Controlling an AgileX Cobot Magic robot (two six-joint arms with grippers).
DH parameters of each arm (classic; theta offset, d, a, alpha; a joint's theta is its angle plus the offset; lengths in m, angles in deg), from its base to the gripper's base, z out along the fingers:
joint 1: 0 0.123 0 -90
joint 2: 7.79 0 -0.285 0
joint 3: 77.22 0 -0.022 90
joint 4: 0 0.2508 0 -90
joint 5: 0 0 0.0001 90
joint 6: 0 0.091 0 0
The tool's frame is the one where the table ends.
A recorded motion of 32 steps. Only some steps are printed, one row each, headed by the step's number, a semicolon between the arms.
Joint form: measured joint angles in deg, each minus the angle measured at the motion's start. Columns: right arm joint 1, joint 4, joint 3, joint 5, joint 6, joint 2; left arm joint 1, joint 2, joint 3, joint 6, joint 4, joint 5.
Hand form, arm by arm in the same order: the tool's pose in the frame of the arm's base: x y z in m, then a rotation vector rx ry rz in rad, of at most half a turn. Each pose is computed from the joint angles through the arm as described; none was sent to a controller.
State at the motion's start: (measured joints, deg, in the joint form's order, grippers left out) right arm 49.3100 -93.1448 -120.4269 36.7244 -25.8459 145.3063; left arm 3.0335 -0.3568 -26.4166 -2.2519 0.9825 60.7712
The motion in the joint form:
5: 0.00 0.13 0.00 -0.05 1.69 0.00; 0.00 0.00 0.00 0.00 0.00 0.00
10: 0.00 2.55 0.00 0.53 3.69 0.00; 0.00 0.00 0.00 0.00 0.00 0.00
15: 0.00 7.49 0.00 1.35 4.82 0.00; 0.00 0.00 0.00 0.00 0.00 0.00
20: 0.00 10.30 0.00 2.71 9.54 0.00; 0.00 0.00 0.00 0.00 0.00 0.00
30: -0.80 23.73 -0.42 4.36 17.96 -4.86; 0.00 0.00 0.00 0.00 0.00 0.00
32: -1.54 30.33 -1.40 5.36 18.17 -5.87; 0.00 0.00 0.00 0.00 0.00 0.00
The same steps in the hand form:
5: 0.4109 0.3945 0.1652 -1.9474 0.7084 -1.3806; -0.0015 0.0013 0.2664 -0.0962 2.0749 0.0290
10: 0.4107 0.3930 0.1632 -1.9264 0.7903 -1.3353; -0.0015 0.0013 0.2664 -0.0962 2.0749 0.0290
15: 0.4098 0.3906 0.1590 -1.9137 0.9063 -1.2667; -0.0015 0.0013 0.2664 -0.0962 2.0749 0.0290
20: 0.4093 0.3880 0.1567 -1.8514 1.0419 -1.1999; -0.0015 0.0013 0.2664 -0.0962 2.0749 0.0290
30: 0.4074 0.3760 0.1934 -1.6106 1.3960 -0.9376; -0.0015 0.0013 0.2664 -0.0962 2.0749 0.0290
32: 0.4092 0.3699 0.2020 -1.5472 1.5141 -0.8463; -0.0015 0.0013 0.2664 -0.0962 2.0749 0.0290

